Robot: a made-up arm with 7 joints. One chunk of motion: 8 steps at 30 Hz.
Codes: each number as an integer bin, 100 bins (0 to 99) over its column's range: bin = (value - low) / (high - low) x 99, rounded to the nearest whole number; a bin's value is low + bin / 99 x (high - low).
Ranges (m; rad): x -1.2..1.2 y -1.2..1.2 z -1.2..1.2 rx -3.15..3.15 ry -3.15..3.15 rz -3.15..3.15
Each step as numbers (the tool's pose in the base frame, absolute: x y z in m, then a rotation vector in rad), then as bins.
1 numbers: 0.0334 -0.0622 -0.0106 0.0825 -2.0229 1.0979
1 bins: 51 47 49 51 18 67
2 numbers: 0.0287 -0.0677 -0.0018 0.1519 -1.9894 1.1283
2 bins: 51 47 49 52 18 67
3 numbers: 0.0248 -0.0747 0.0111 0.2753 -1.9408 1.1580
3 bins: 51 46 50 54 19 68
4 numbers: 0.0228 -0.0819 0.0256 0.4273 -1.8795 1.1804
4 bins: 50 46 51 56 20 68
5 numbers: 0.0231 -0.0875 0.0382 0.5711 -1.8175 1.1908
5 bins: 50 46 51 58 21 68
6 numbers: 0.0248 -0.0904 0.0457 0.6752 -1.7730 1.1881
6 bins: 51 46 51 60 22 68
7 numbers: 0.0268 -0.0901 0.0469 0.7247 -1.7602 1.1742
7 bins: 51 46 51 61 22 68
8 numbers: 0.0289 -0.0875 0.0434 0.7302 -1.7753 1.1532
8 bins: 51 46 51 61 22 68
